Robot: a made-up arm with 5 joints. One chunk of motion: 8 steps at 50 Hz.
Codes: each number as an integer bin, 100 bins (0 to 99) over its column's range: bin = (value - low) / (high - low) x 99, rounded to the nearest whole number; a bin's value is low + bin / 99 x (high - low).
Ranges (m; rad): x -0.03..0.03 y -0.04..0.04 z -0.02..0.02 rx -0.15..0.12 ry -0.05..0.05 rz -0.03..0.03
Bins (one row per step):
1: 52 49 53 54 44 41
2: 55 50 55 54 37 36
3: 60 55 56 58 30 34
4: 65 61 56 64 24 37
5: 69 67 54 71 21 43
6: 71 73 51 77 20 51
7: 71 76 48 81 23 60
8: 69 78 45 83 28 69
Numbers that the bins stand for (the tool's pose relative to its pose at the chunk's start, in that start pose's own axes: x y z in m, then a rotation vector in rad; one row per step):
1: 0.0015 -0.0004 0.0014 -0.0027 -0.0056 -0.0052
2: 0.0033 0.0004 0.0022 -0.0027 -0.0126 -0.0082
3: 0.0064 0.0044 0.0026 0.0082 -0.0197 -0.0094
4: 0.0094 0.0093 0.0026 0.0245 -0.0258 -0.0076
5: 0.0118 0.0141 0.0018 0.0436 -0.0288 -0.0039
6: 0.0130 0.0190 0.0006 0.0600 -0.0298 0.0009
7: 0.0130 0.0214 -0.0006 0.0709 -0.0268 0.0064
8: 0.0118 0.0230 -0.0018 0.0764 -0.0217 0.0118

